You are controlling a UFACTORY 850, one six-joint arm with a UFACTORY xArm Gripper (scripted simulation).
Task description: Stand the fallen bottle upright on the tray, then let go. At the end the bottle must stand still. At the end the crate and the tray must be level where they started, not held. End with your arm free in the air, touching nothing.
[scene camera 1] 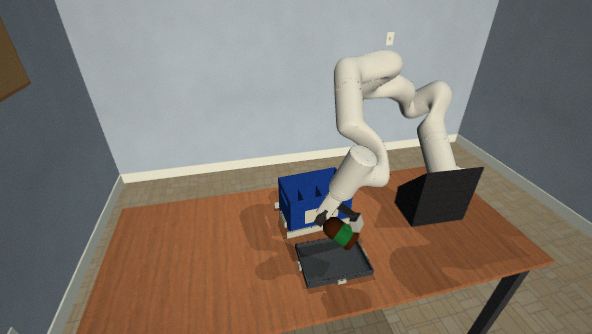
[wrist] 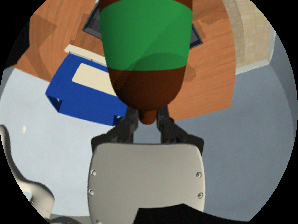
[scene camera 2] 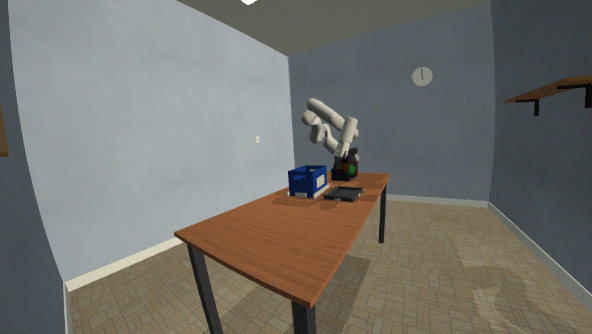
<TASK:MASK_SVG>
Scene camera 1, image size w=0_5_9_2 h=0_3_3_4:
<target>my gripper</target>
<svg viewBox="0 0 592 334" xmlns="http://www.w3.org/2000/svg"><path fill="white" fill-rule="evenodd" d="M329 189L328 194L316 210L316 213L319 215L314 223L322 227L325 221L338 209L350 218L349 222L352 232L359 233L364 225L361 213L356 213L344 205L342 202L347 200L336 197Z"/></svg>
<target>bottle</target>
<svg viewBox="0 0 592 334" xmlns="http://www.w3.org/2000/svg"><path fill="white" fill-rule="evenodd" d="M330 217L323 224L324 233L345 250L350 250L358 240L359 233L352 232L351 227L341 219Z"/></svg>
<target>tray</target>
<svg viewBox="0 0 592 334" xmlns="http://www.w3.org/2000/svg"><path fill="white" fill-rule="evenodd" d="M295 244L295 250L302 267L307 289L337 283L338 280L345 278L351 280L374 274L374 269L358 240L349 251L346 251L330 238Z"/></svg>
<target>blue crate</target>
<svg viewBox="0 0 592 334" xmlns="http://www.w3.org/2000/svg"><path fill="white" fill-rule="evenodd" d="M331 216L339 219L348 218L338 209ZM353 197L347 201L343 201L342 203L351 209ZM335 167L278 178L279 209L283 212L289 231L317 225L314 223L318 215L316 210L329 192L329 183L337 171Z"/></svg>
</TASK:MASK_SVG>
